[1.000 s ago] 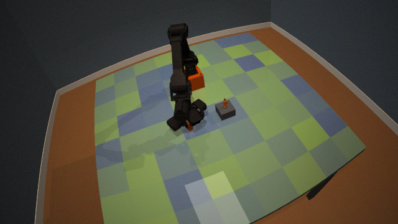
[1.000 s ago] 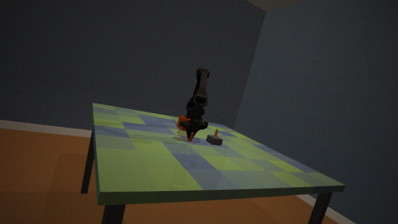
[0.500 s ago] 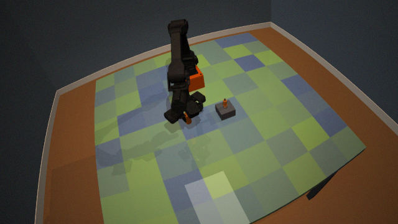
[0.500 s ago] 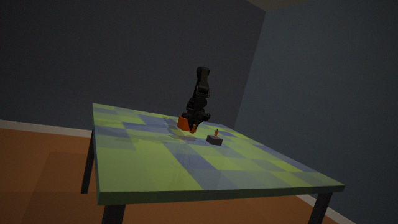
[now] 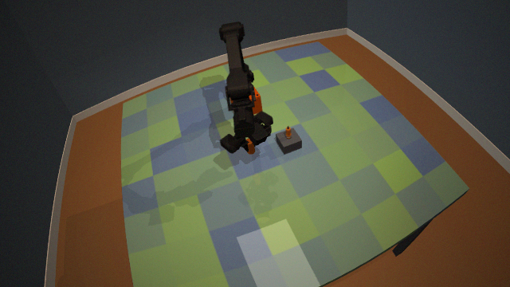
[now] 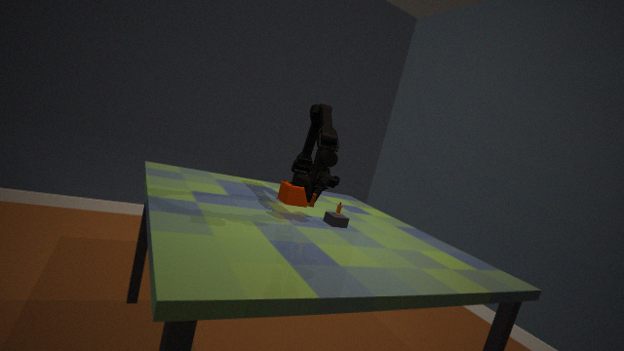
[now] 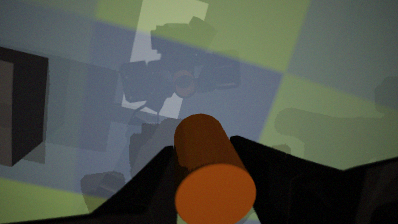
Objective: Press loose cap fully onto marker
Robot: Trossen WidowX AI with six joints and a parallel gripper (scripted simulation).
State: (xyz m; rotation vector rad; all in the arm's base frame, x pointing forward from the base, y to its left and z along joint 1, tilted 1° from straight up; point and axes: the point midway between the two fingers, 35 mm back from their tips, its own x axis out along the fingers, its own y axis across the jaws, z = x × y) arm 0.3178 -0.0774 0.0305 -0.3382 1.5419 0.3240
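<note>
The grey holder block lies 160 mm to the left of my gripper tip, 60 mm below it and 30 mm behind it. Also, from my gripper tip: orange cap (10 mm above).
</note>
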